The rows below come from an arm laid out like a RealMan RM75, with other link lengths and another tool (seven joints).
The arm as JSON. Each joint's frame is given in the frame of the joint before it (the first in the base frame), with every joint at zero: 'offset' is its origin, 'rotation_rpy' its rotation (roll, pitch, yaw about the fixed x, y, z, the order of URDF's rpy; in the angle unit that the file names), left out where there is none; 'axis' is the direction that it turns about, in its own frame. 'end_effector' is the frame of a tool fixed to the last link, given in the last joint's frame.
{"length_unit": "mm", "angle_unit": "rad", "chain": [
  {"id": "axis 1", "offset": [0.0, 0.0, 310.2], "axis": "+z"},
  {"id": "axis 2", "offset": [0.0, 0.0, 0.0], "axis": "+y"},
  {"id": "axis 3", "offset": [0.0, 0.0, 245.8], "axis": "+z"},
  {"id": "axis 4", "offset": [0.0, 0.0, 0.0], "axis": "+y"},
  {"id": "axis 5", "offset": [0.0, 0.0, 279.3], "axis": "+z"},
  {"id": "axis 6", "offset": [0.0, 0.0, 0.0], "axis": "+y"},
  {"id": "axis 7", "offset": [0.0, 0.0, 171.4], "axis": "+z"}
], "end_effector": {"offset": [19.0, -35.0, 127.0], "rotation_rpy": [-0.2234, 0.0, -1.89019]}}
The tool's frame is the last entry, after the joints.
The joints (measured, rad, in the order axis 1, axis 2, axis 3, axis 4, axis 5, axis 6, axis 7), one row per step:
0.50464, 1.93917, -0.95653, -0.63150, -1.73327, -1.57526, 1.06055
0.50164, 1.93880, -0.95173, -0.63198, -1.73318, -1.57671, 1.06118
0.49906, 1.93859, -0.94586, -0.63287, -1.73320, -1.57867, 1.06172
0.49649, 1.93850, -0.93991, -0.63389, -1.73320, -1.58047, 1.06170
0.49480, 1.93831, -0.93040, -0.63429, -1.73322, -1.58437, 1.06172
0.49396, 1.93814, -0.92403, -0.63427, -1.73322, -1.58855, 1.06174
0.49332, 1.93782, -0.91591, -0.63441, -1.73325, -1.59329, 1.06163
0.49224, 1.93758, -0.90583, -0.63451, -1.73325, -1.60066, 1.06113
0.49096, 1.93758, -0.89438, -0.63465, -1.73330, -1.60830, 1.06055
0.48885, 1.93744, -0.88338, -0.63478, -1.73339, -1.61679, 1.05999
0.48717, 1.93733, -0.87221, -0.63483, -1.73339, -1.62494, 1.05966
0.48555, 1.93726, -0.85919, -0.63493, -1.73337, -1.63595, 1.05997
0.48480, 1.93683, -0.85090, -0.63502, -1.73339, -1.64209, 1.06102
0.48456, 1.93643, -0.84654, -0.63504, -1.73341, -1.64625, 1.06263
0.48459, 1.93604, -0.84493, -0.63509, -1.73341, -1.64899, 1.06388
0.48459, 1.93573, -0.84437, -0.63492, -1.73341, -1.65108, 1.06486
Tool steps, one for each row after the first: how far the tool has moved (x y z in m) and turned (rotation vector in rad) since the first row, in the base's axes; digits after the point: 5 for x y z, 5 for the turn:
0.00125, -0.00005, 0.00151, 0.00308, 0.00257, -0.00415
0.00215, 0.00010, 0.00330, 0.00679, 0.00570, -0.00761
0.00299, 0.00031, 0.00510, 0.01096, 0.00869, -0.01059
0.00329, 0.00078, 0.00772, 0.01622, 0.01433, -0.01336
0.00313, 0.00075, 0.00936, 0.01849, 0.01889, -0.01430
0.00285, 0.00098, 0.01157, 0.02200, 0.02421, -0.01512
0.00232, 0.00082, 0.01419, 0.02538, 0.03154, -0.01534
0.00182, 0.00072, 0.01709, 0.02966, 0.03970, -0.01596
0.00161, 0.00014, 0.01988, 0.03306, 0.04785, -0.01676
0.00126, -0.00026, 0.02273, 0.03678, 0.05612, -0.01756
0.00043, -0.00103, 0.02598, 0.03978, 0.06666, -0.01780
0.00006, -0.00122, 0.02824, 0.04213, 0.07286, -0.01878
-0.00028, -0.00150, 0.02944, 0.04228, 0.07671, -0.01950
-0.00061, -0.00183, 0.02994, 0.04133, 0.07864, -0.01949
-0.00084, -0.00223, 0.03009, 0.03992, 0.07991, -0.01945

